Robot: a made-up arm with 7 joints. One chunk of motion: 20 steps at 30 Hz.
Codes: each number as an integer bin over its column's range. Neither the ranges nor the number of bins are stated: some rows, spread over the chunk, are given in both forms.
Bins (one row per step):
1: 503 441 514 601 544 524 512
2: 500 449 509 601 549 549 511
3: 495 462 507 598 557 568 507
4: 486 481 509 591 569 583 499
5: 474 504 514 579 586 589 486
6: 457 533 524 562 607 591 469
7: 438 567 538 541 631 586 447
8: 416 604 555 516 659 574 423
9: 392 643 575 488 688 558 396
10: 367 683 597 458 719 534 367
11: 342 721 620 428 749 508 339
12: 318 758 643 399 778 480 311
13: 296 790 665 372 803 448 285
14: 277 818 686 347 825 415 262
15: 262 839 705 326 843 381 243
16: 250 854 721 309 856 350 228
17: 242 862 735 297 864 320 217
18: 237 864 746 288 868 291 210
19: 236 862 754 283 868 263 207
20: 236 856 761 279 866 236 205
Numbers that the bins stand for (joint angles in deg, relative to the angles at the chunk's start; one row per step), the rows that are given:
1: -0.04 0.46 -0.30 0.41 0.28 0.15 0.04
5: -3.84 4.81 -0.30 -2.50 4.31 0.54 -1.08
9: -14.60 14.41 2.63 -14.52 14.11 0.35 -4.95
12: -24.30 22.35 5.89 -26.28 22.76 -0.12 -8.61
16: -33.22 28.98 9.64 -38.17 30.26 -0.90 -12.19
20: -35.05 29.12 11.56 -42.14 31.22 -1.58 -13.18
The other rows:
2: -0.43 1.01 -0.54 0.41 0.76 0.30 -0.01
3: -1.09 1.91 -0.64 0.02 1.53 0.41 -0.18
4: -2.27 3.22 -0.54 -0.91 2.68 0.50 -0.52
6: -6.07 6.81 0.18 -4.74 6.33 0.55 -1.81
7: -8.56 9.16 0.85 -7.52 8.64 0.52 -2.76
8: -11.45 11.72 1.67 -10.82 11.33 0.45 -3.79
10: -17.87 17.17 3.68 -18.48 17.09 0.21 -6.20
11: -21.15 19.80 4.79 -22.45 19.98 0.05 -7.41
13: -27.19 24.56 6.95 -29.85 25.17 -0.31 -9.73
14: -29.68 26.50 7.96 -33.15 27.28 -0.51 -10.72
15: -31.64 27.95 8.87 -35.92 29.01 -0.71 -11.54
17: -34.27 29.54 10.32 -39.76 31.03 -1.08 -12.66
18: -34.92 29.68 10.84 -40.95 31.41 -1.25 -12.96
19: -35.05 29.54 11.23 -41.61 31.41 -1.42 -13.09

